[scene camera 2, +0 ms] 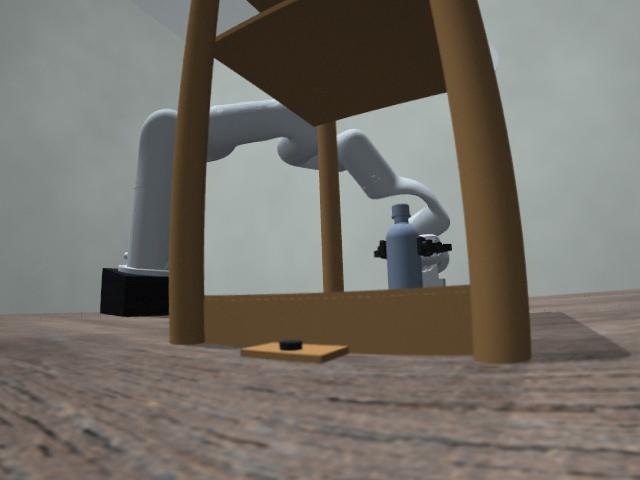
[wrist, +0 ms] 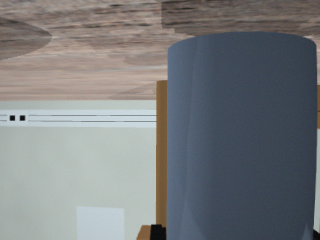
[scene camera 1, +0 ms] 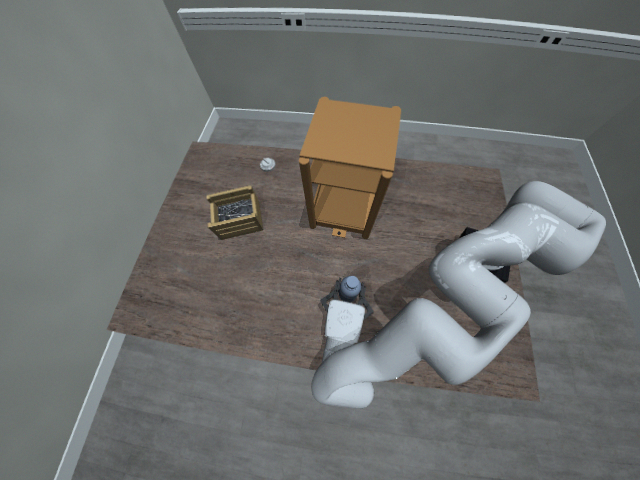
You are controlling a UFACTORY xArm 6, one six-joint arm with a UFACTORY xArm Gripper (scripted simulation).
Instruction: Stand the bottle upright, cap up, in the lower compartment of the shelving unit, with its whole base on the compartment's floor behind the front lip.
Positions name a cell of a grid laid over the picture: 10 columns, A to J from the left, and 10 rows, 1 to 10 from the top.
Labels:
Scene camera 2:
gripper: G6
blue-grey bottle: G6
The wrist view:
blue-grey bottle: H5
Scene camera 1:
gripper: F6

